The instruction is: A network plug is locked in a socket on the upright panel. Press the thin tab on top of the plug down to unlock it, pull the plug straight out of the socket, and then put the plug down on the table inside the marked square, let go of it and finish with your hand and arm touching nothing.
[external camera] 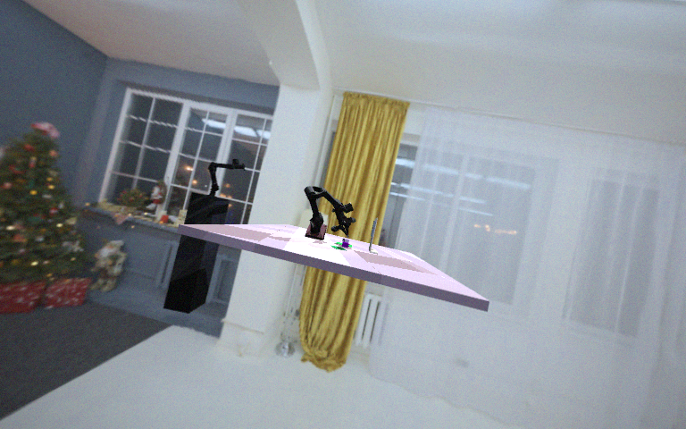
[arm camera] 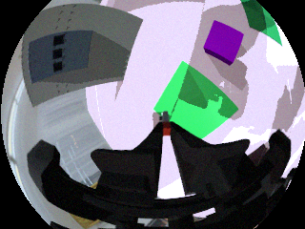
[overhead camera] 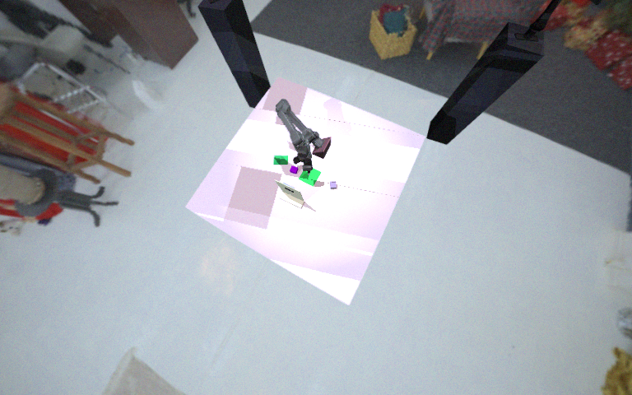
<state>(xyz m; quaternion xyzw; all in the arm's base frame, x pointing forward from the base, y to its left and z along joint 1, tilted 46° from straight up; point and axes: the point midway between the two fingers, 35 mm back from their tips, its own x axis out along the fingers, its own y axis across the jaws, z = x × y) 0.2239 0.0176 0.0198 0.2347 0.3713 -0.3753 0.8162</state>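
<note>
Right now my gripper tip is 10 mm past the green marked square and 70 mm above it. From my gripper tip the other things lie so: upright panel 180 mm ahead, 50 mm to the right, 30 mm above.
</note>
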